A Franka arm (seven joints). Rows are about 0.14 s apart.
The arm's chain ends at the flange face. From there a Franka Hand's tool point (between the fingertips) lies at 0.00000 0.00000 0.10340 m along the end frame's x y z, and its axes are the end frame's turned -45 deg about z.
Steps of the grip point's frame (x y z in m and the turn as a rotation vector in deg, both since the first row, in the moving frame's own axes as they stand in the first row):
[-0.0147, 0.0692, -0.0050, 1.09, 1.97, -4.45]
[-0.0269, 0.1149, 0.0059, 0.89, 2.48, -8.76]
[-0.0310, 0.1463, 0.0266, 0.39, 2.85, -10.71]
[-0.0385, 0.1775, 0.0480, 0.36, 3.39, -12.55]
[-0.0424, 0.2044, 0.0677, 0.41, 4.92, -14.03]
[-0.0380, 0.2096, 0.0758, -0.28, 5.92, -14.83]
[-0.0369, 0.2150, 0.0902, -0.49, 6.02, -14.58]
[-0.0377, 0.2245, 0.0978, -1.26, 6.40, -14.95]
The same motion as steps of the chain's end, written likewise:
[0.0376, 0.0633, -0.0049, 2.16, 0.62, -4.45]
[0.0605, 0.1047, 0.0060, 2.38, 1.12, -8.76]
[0.0788, 0.1298, 0.0267, 2.29, 1.74, -10.71]
[0.0950, 0.1579, 0.0482, 2.65, 2.14, -12.55]
[0.1097, 0.1819, 0.0681, 3.77, 3.19, -14.03]
[0.1145, 0.1832, 0.0763, 3.99, 4.38, -14.83]
[0.1186, 0.1861, 0.0908, 3.91, 4.60, -14.58]
[0.1233, 0.1931, 0.0985, 3.63, 5.42, -14.95]

